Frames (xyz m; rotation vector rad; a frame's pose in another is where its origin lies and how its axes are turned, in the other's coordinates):
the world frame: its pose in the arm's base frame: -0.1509 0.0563 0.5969 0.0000 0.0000 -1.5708
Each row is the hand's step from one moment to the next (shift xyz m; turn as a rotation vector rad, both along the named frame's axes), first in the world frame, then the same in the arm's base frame.
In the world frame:
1: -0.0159 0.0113 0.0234 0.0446 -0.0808 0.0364
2: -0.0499 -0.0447 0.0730 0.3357 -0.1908 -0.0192
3: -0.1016 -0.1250 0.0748 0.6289 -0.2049 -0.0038
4: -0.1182 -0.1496 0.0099 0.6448 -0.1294 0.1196
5: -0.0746 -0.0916 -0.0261 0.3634 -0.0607 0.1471
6: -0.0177 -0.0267 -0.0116 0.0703 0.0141 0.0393
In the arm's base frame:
1: 0.0113 0.0159 0.0234 -0.0808 -0.0446 0.0364
2: -0.0447 0.0499 0.0730 -0.1908 -0.3357 -0.0192
3: -0.1250 0.1016 0.0748 -0.2049 -0.6289 -0.0038
4: -0.1496 0.1182 0.0099 -0.1294 -0.6448 0.1196
5: -0.0916 0.0746 -0.0261 -0.0607 -0.3634 0.1471
6: -0.0267 0.0177 -0.0116 0.0141 -0.0703 0.0393

